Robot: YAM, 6 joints.
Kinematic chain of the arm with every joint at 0, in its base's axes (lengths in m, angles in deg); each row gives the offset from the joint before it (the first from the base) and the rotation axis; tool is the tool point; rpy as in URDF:
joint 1: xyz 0 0 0.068 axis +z
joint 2: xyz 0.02 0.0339 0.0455 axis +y
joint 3: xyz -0.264 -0.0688 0 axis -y
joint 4: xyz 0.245 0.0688 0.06 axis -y
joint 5: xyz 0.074 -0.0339 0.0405 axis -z
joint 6: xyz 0.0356 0 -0.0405 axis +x
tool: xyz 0 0 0 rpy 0 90 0
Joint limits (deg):
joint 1: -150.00..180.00
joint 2: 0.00..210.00
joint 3: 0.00..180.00
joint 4: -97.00..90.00
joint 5: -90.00..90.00
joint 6: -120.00..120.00
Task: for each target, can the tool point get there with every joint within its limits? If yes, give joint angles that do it. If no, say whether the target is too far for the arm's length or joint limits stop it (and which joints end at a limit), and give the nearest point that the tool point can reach.
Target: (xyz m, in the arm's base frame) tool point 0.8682 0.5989 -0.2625
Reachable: no: too far | nearest point 0.5006 0.3454 -0.1002 | short by 0.475 m
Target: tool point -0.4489 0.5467 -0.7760
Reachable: no: too far | nearest point -0.2767 0.3370 -0.3280 | short by 0.524 m
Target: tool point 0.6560 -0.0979 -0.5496
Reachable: no: too far | nearest point 0.4661 -0.0696 -0.3037 | short by 0.312 m
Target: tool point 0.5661 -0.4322 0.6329
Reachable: no: too far | nearest point 0.4138 -0.3159 0.4891 | short by 0.240 m
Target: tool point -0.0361 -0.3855 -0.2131
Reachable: yes | joints -98.48 190.17 126.34 -58.66 -36.46 -9.84
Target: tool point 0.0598 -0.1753 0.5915
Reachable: yes | joints 116.10 44.56 143.37 -62.43 -41.13 -17.85
